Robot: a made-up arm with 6 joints. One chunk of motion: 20 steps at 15 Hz.
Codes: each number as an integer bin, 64 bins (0 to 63) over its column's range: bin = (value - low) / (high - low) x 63, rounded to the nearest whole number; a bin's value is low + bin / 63 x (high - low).
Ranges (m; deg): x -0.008..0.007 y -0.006..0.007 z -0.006..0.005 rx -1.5..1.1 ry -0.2..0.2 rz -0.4..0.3
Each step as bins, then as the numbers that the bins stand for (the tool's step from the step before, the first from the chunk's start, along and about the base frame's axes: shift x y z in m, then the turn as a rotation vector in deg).
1 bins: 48 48 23 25 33 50
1 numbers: 0.00343 0.00390 -0.00198 -0.468 0.010 0.156
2 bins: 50 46 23 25 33 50
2 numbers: 0.00390 0.00349 -0.00198 -0.468 0.010 0.156
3 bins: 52 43 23 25 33 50
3 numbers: 0.00438 0.00287 -0.00198 -0.468 0.010 0.156
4 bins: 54 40 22 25 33 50
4 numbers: 0.00486 0.00225 -0.00216 -0.468 0.010 0.156
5 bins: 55 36 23 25 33 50
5 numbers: 0.00510 0.00143 -0.00198 -0.468 0.010 0.156
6 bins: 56 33 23 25 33 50
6 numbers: 0.00533 0.00081 -0.00198 -0.468 0.010 0.156
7 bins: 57 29 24 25 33 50
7 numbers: 0.00557 -0.00002 -0.00181 -0.468 0.010 0.156
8 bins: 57 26 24 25 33 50
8 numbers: 0.00557 -0.00063 -0.00181 -0.468 0.010 0.156
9 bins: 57 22 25 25 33 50
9 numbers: 0.00557 -0.00146 -0.00163 -0.468 0.010 0.156
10 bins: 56 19 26 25 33 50
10 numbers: 0.00533 -0.00208 -0.00146 -0.468 0.010 0.156
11 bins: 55 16 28 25 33 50
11 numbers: 0.00510 -0.00270 -0.00111 -0.468 0.010 0.156
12 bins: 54 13 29 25 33 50
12 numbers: 0.00486 -0.00332 -0.00094 -0.468 0.010 0.156
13 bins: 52 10 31 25 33 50
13 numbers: 0.00438 -0.00394 -0.00059 -0.468 0.010 0.156
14 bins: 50 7 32 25 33 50
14 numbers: 0.00390 -0.00456 -0.00041 -0.468 0.010 0.156
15 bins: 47 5 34 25 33 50
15 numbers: 0.00319 -0.00497 -0.00006 -0.468 0.010 0.156
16 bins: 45 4 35 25 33 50
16 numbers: 0.00271 -0.00517 0.00011 -0.468 0.010 0.156
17 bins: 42 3 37 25 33 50
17 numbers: 0.00200 -0.00538 0.00046 -0.468 0.010 0.156
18 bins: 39 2 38 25 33 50
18 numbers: 0.00129 -0.00559 0.00063 -0.468 0.010 0.156
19 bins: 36 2 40 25 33 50
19 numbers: 0.00057 -0.00559 0.00098 -0.468 0.010 0.156
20 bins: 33 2 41 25 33 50
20 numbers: -0.00014 -0.00559 0.00116 -0.468 0.010 0.156
